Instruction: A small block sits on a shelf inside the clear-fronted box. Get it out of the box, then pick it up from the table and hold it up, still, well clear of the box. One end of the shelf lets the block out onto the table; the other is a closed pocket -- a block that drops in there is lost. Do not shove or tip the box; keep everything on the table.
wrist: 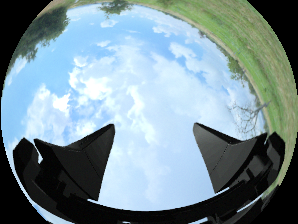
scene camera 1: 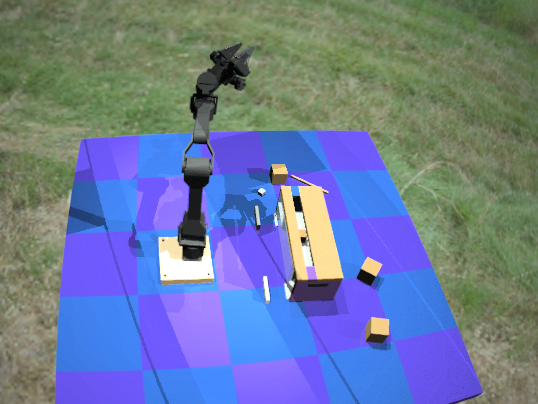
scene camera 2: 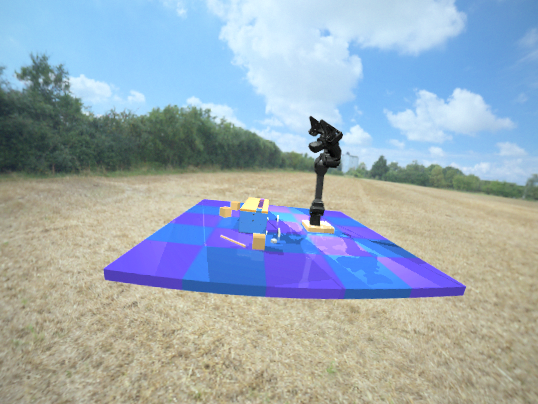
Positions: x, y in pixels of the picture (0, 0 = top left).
Labels:
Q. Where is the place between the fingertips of my gripper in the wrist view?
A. At 155, 127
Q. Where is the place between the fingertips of my gripper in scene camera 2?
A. At 315, 117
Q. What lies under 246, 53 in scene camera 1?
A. My gripper.

